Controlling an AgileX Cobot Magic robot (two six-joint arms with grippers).
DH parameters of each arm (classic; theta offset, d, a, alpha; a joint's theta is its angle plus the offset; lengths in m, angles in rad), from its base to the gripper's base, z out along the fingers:
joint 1: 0 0.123 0 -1.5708
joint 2: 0.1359 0 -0.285 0
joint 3: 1.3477 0 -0.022 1.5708
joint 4: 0 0.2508 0 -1.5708
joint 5: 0 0 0.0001 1.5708
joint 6: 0 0.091 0 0
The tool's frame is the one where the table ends.
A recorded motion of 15 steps. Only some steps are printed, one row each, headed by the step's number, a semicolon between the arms.
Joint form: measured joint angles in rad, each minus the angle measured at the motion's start. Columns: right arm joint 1, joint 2, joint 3, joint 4, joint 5, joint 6; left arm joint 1, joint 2, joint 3, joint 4, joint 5, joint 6.
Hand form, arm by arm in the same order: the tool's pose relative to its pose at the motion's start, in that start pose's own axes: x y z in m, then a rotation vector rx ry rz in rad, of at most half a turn. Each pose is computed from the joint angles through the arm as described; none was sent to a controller.
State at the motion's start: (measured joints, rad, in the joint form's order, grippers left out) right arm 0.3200 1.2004 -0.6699 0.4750 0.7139 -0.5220; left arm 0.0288 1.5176 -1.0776 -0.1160 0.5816 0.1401
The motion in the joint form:
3: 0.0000 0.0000 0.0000 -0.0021 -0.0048 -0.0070; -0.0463 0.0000 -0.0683 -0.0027 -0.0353 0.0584
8: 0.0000 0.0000 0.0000 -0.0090 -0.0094 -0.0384; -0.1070 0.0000 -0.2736 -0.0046 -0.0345 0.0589
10: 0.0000 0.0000 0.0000 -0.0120 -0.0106 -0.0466; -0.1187 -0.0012 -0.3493 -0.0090 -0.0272 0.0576
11: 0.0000 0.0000 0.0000 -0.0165 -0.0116 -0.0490; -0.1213 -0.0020 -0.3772 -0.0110 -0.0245 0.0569
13: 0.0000 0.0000 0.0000 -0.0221 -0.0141 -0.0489; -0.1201 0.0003 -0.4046 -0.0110 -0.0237 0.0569
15: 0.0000 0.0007 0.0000 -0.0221 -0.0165 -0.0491; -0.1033 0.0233 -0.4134 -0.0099 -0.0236 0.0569
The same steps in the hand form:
3: -0.0003 -0.0003 0.0000 0.0036 -0.0035 -0.0086; -0.0227 -0.0149 -0.0109 0.0203 -0.1029 0.0960
8: -0.0005 -0.0009 0.0000 0.0099 -0.0050 -0.0452; -0.0748 -0.0374 -0.0527 0.0544 -0.3073 0.1470
10: -0.0005 -0.0011 0.0000 0.0122 -0.0050 -0.0557; -0.0911 -0.0425 -0.0712 0.0649 -0.3771 0.1526
11: -0.0004 -0.0014 0.0000 0.0152 -0.0043 -0.0615; -0.0968 -0.0438 -0.0784 0.0680 -0.4031 0.1529
13: -0.0005 -0.0018 0.0000 0.0196 -0.0046 -0.0657; -0.1025 -0.0436 -0.0844 0.0666 -0.4275 0.1527
15: -0.0007 -0.0019 0.0001 0.0207 -0.0060 -0.0657; -0.1048 -0.0377 -0.0762 0.0535 -0.4131 0.1420

